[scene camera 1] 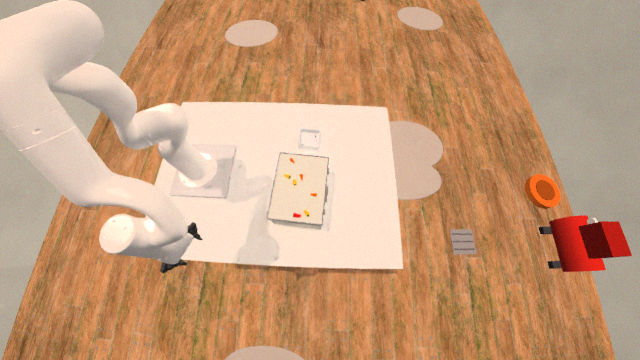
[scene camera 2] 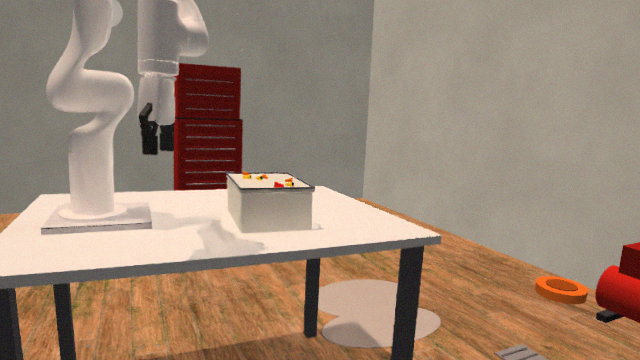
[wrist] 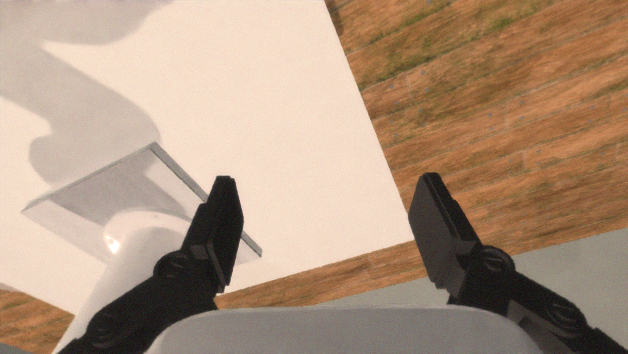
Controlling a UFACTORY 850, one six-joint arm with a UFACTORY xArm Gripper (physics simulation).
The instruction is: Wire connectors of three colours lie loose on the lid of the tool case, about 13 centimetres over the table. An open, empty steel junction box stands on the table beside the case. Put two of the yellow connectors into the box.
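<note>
The tool case (scene camera 1: 298, 200) (scene camera 2: 275, 212) stands on the table with the connectors on its lid. Three yellow connectors show in scene camera 1: one (scene camera 1: 287, 176) and another (scene camera 1: 295, 182) close together left of the lid's middle, and a third (scene camera 1: 307, 213) near the lower edge beside a red connector (scene camera 1: 297, 215). Orange connectors (scene camera 1: 292, 160) (scene camera 1: 301, 177) (scene camera 1: 313, 195) lie apart from each other. The open junction box (scene camera 1: 310, 139) stands just above the case in scene camera 1; scene camera 2 hides most of it. My gripper (scene camera 1: 184, 249) (scene camera 2: 158, 145) (wrist: 326, 196) is open and empty, high up and well left of the case.
The arm's base plate (scene camera 1: 227, 172) (scene camera 2: 135, 220) (wrist: 55, 197) stands on the table (scene camera 1: 350, 240) (scene camera 2: 350, 215) (wrist: 280, 125), left of the case. A red drawer cabinet (scene camera 2: 212, 107) stands behind. An orange ring (scene camera 1: 531, 191) (scene camera 2: 544, 290) and a red tank (scene camera 1: 570, 250) (scene camera 2: 617, 295) are on the floor at the right.
</note>
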